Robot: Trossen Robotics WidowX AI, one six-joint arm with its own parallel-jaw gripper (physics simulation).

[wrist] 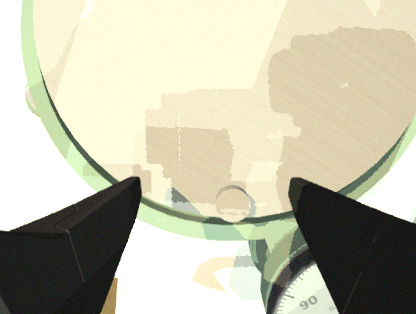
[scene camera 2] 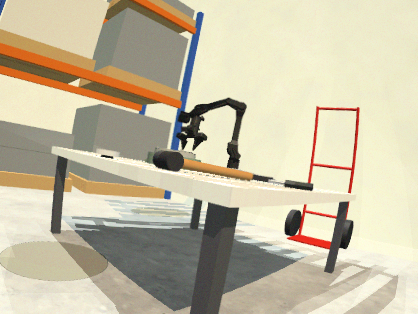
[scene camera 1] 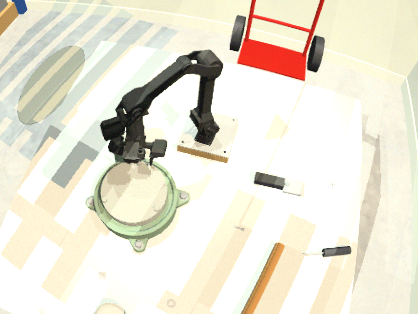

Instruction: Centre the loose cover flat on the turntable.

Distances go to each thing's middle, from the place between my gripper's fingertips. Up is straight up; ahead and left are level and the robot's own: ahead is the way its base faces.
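Labels:
From my hand: cream round cover [scene camera 1: 133, 194], 30 mm below, 90 mm ahead, 10 mm to the left; hammer [scene camera 2: 173, 161], 70 mm below, 270 mm ahead, 490 mm to the left.

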